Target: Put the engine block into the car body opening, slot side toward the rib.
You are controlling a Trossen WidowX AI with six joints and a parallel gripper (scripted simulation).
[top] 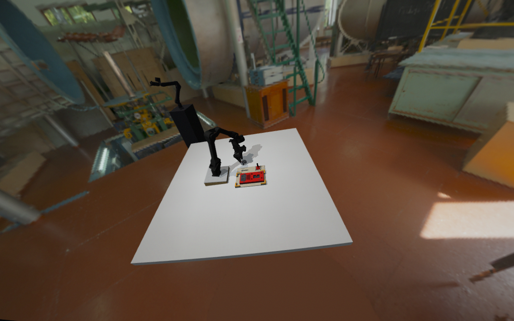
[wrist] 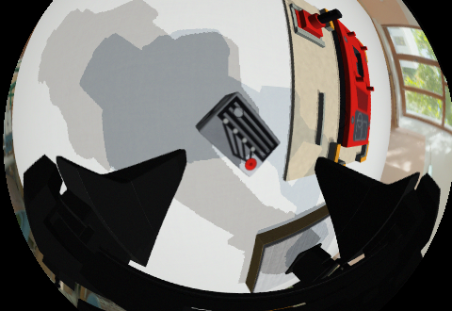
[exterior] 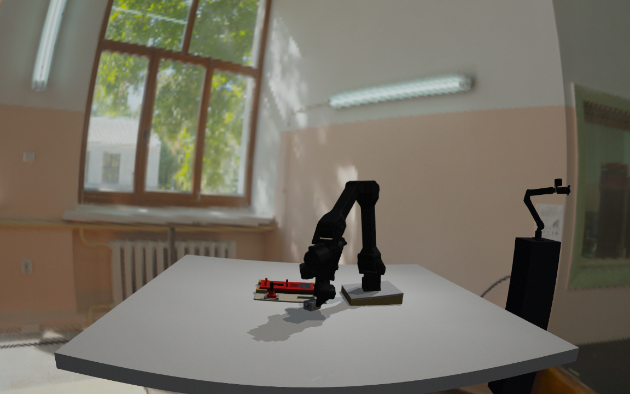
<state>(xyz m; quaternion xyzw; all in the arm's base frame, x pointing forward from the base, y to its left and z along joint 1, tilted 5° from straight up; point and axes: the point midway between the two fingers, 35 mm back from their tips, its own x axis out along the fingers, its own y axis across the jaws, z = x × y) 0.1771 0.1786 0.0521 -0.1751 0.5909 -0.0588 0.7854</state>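
The grey engine block lies 3 cm below my gripper tip and 2 cm ahead of it.
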